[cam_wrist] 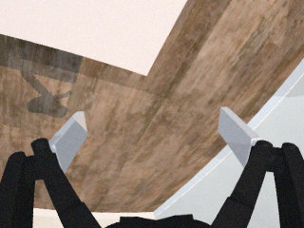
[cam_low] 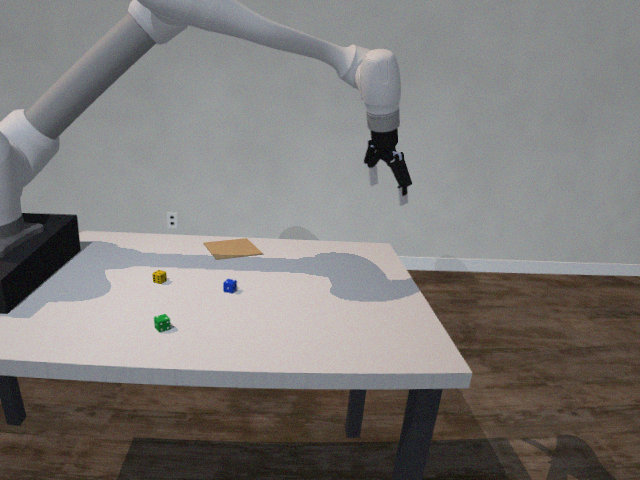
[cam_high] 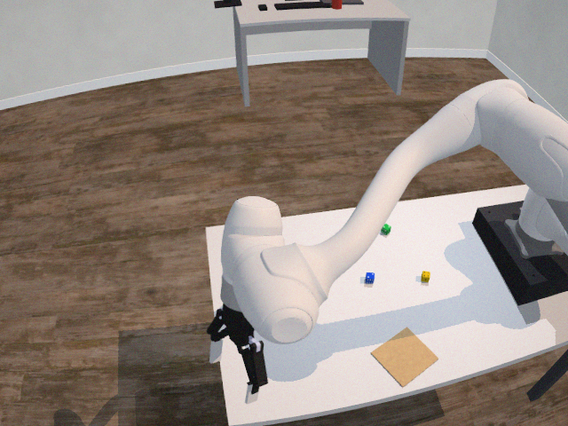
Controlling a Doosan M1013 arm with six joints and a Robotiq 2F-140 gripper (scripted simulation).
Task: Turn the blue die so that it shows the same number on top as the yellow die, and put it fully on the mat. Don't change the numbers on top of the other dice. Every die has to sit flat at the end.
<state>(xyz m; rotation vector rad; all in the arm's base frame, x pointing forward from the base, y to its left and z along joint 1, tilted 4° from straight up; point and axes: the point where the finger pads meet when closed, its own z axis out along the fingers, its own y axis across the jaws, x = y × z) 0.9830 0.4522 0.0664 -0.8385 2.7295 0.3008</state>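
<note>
The green die lies 60 cm to the right of my hand, 48 cm behind it and 17 cm below it. Round my hand: yellow die: 57 cm behind, 39 cm to the right, 17 cm below; then tan mat: 45 cm behind, 18 cm below, 12 cm to the right; then blue die: 40 cm to the right, 39 cm behind, 17 cm below.
</note>
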